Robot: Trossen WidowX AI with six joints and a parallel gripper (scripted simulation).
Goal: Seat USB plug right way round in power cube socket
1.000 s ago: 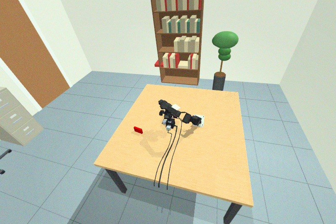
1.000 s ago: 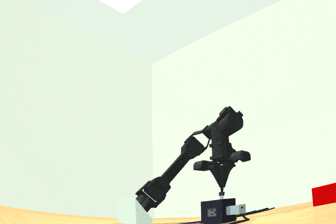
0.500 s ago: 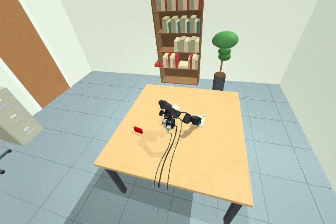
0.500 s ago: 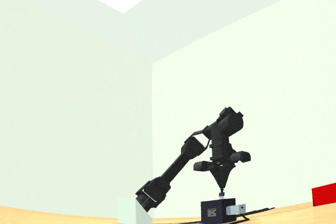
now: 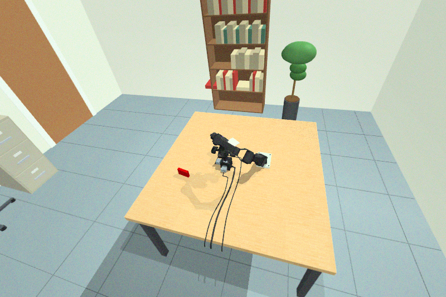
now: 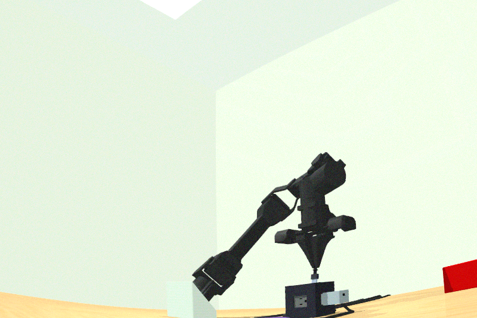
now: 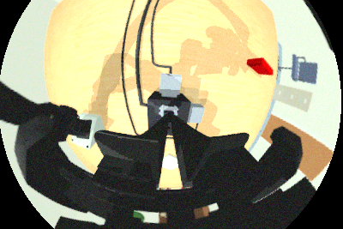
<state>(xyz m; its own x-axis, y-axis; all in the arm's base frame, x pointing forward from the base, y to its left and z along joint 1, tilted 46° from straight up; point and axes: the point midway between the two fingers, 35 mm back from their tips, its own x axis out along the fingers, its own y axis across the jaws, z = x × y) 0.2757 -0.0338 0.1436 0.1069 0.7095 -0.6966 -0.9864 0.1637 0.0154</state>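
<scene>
Right now my gripper tip is 2 cm above the usb plug. Also, from my gripper tip: red block 32 cm ahead, 10 cm to the left, 8 cm below; white sheet 31 cm to the right, 11 cm below; purple block 11 cm ahead, 36 cm to the right, 10 cm below.
</scene>
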